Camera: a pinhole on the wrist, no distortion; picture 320 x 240 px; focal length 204.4 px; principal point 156.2 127.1 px. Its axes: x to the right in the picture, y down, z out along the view. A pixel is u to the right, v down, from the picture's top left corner.
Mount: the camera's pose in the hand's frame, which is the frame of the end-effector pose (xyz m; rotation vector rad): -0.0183 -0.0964 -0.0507 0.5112 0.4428 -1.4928
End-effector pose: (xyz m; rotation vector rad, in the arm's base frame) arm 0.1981 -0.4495 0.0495 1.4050 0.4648 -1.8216
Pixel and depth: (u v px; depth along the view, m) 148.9 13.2 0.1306
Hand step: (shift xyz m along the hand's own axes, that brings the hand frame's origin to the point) -0.0956 -0.1683 0.0553
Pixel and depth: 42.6 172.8 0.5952
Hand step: 0.0826 -0.1659 0.6322
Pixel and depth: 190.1 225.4 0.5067
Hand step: 0.2109 -0.4536 0.3275
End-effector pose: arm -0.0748 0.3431 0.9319 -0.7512 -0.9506 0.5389
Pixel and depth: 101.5 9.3 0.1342
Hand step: -0.1014 -0.1448 0.0759
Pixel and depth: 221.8 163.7 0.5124
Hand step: 0.0619 -0.5243 0.2787
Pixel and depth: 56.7 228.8 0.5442
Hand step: 0.2242 -0.1892 0.5594
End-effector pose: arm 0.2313 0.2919 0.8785 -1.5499 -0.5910 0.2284
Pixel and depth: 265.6 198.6 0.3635
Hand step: 0.1034 -0.4631 0.1414
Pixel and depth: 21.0 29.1 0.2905
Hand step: -0.1742 -0.1072 0.2903
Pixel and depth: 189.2 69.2 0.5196
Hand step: -0.1799 -0.4648 0.3192
